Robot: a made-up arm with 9 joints.
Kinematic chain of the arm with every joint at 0, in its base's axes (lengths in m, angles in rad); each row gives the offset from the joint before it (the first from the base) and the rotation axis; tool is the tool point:
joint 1: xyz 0 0 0.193 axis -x
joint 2: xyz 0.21 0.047 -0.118 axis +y
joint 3: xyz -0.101 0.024 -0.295 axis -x
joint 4: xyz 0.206 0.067 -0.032 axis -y
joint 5: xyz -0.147 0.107 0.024 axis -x
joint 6: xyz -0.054 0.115 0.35 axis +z
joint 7: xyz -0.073 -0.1 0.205 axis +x
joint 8: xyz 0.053 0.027 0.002 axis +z
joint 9: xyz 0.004 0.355 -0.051 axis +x
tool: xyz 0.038 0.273 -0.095
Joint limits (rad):
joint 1: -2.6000..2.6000
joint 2: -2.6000..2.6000
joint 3: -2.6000..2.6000
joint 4: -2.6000..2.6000
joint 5: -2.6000..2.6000
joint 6: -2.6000..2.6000
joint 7: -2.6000..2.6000
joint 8: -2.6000..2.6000
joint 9: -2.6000..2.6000
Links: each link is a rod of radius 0.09 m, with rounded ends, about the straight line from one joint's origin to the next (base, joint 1, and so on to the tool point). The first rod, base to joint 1, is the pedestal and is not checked.
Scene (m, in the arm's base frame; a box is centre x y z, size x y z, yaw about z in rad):
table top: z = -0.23
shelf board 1: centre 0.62 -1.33 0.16 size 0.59 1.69 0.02 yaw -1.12
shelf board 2: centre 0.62 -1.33 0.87 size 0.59 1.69 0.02 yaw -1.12
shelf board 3: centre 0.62 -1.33 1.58 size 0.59 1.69 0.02 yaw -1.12
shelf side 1: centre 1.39 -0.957 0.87 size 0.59 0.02 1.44 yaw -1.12
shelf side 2: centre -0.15 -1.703 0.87 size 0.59 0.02 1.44 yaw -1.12
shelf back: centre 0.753 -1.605 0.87 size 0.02 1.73 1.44 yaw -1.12
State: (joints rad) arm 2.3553 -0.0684 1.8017 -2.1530 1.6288 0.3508 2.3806 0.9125 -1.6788
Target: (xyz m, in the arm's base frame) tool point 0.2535 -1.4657 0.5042
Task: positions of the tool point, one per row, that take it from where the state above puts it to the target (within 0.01 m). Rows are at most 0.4 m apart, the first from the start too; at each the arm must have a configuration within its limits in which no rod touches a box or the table.
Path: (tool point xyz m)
1: 0.1760 -1.1451 1.2115
2: -0.1897 -1.0578 1.1635
3: -0.5029 -0.9054 1.0538
4: -0.7431 -0.7095 0.8959
5: -0.9017 -0.4926 0.7051
6: -0.9800 -0.2747 0.4952
7: -0.8881 -0.5615 0.6087
8: -0.7105 -0.8239 0.6987
9: -0.4642 -1.0381 0.7459
10: -0.1788 -1.1880 0.7360
11: 0.1099 -1.2679 0.6632
12: 0.1491 -1.3430 0.6119
13: 0.1969 -1.4101 0.5581
14: 0.2536 -1.4657 0.5041

